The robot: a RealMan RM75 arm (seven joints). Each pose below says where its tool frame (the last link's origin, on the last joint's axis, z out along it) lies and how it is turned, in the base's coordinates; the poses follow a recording.
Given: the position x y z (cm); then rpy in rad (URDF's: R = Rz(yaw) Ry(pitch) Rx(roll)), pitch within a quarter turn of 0, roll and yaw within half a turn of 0.
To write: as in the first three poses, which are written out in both.
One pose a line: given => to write
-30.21, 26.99, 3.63, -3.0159, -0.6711, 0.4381 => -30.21, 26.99, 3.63, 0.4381, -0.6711, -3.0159
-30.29, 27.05, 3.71, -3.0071, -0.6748, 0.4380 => -30.29, 27.05, 3.71, 0.4380, -0.6748, -3.0071
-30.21, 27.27, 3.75, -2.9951, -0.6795, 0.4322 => -30.21, 27.27, 3.75, 0.4322, -0.6795, -2.9951
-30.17, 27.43, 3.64, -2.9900, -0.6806, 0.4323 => -30.17, 27.43, 3.64, 0.4323, -0.6806, -2.9900
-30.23, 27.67, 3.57, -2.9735, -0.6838, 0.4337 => -30.23, 27.67, 3.57, 0.4337, -0.6838, -2.9735
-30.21, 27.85, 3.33, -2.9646, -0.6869, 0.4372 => -30.21, 27.85, 3.33, 0.4372, -0.6869, -2.9646
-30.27, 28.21, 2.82, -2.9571, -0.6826, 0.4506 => -30.27, 28.21, 2.82, 0.4506, -0.6826, -2.9571
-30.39, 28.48, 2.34, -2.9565, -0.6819, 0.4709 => -30.39, 28.48, 2.34, 0.4709, -0.6819, -2.9565
